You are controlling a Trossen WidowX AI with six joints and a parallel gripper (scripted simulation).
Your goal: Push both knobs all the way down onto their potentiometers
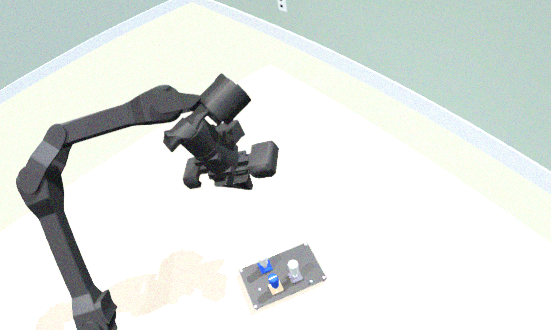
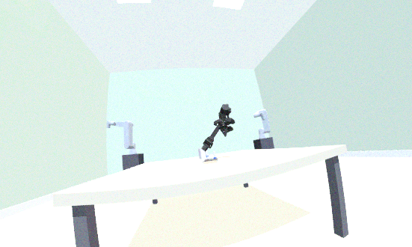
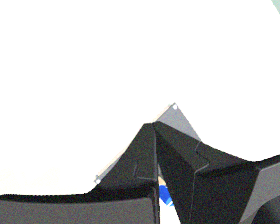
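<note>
Now: gripper tip 60 mm past the blue knob, 140 mm to the left of it and 110 mm above it. Round my gripper tip: white knob 20 mm behind, 140 mm to the right, 100 mm below.
</note>
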